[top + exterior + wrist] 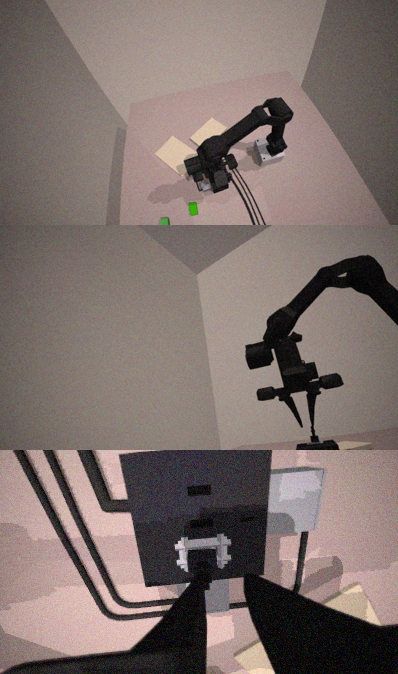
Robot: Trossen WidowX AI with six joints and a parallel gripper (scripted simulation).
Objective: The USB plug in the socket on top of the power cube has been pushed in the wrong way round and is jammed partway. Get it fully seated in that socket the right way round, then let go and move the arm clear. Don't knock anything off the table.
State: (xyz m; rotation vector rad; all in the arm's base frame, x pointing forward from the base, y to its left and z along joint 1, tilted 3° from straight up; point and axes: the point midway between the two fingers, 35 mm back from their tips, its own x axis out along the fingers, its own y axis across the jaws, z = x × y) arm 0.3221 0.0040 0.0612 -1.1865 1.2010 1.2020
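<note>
Right now the USB plug is 10 mm behind my gripper tip and 20 mm below it.
</note>
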